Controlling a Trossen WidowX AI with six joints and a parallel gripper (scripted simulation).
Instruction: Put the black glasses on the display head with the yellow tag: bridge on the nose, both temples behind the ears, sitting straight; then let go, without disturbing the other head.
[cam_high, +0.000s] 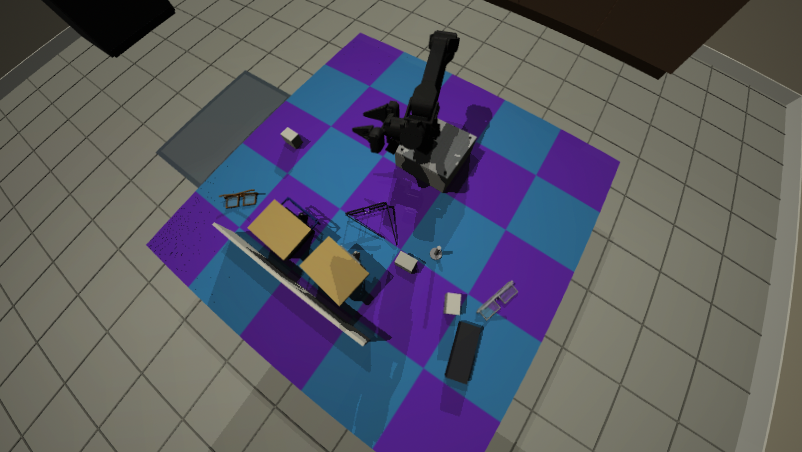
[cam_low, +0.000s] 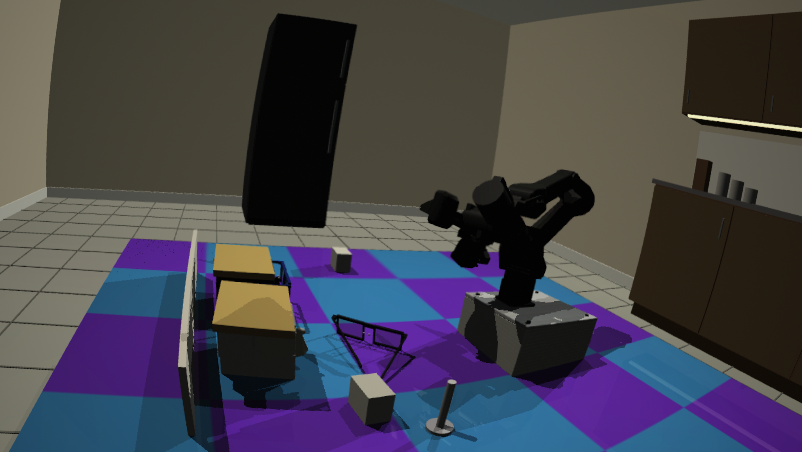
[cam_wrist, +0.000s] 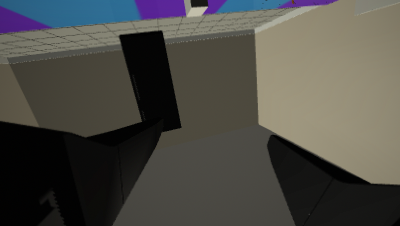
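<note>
Right now the metal post is 400 mm to the left of my gripper tip, 200 mm below it and 120 mm ahead of it. From my gripper tip the other things lie so: black case 640 mm to the left, 310 mm ahead, 210 mm below; white panel 480 mm ahead, 170 mm below, 110 mm to the left.
</note>
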